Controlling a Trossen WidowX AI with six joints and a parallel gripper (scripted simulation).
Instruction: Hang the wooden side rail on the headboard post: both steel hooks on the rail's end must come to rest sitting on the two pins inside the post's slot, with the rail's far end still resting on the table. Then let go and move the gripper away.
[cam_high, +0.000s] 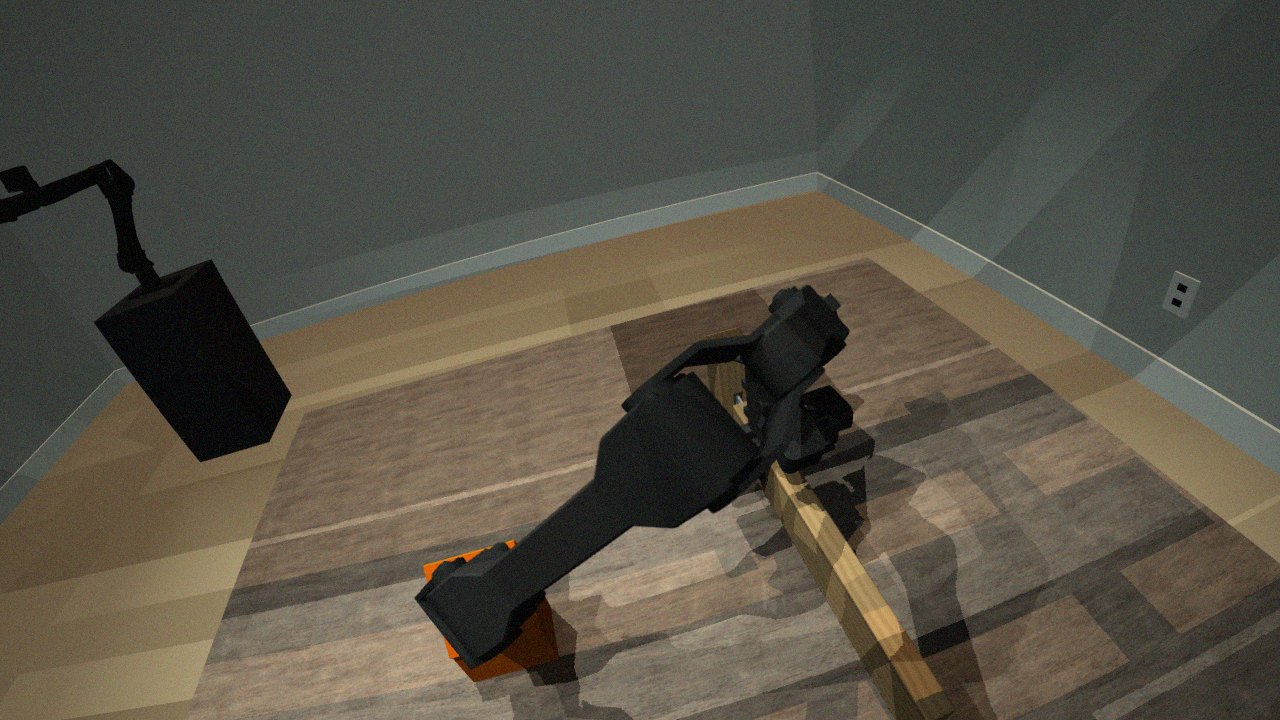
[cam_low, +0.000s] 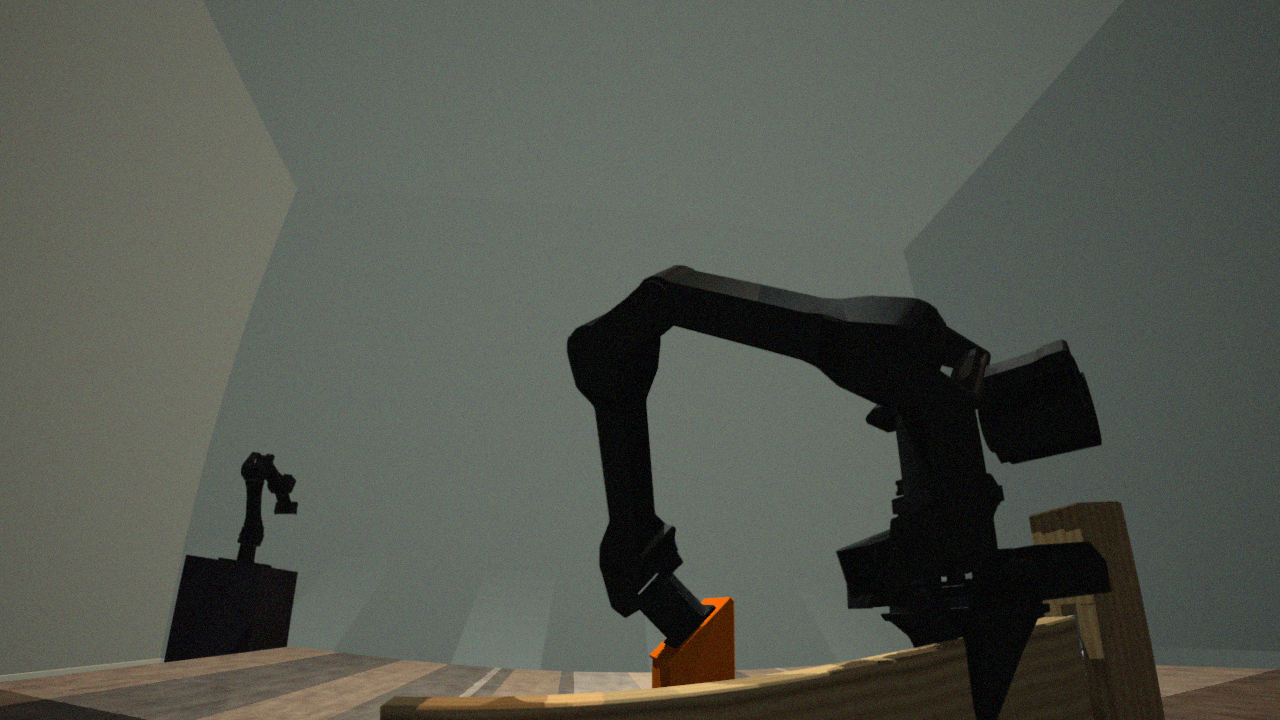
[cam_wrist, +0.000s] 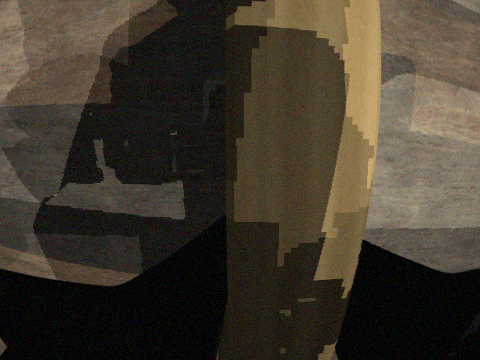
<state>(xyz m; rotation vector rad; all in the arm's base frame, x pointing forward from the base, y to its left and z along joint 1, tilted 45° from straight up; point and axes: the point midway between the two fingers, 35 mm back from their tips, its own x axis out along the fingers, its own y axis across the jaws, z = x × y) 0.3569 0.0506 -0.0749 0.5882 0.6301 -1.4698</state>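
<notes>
Right now the headboard post is 13 cm to the left of my gripper tip and 4 cm above it.
</notes>
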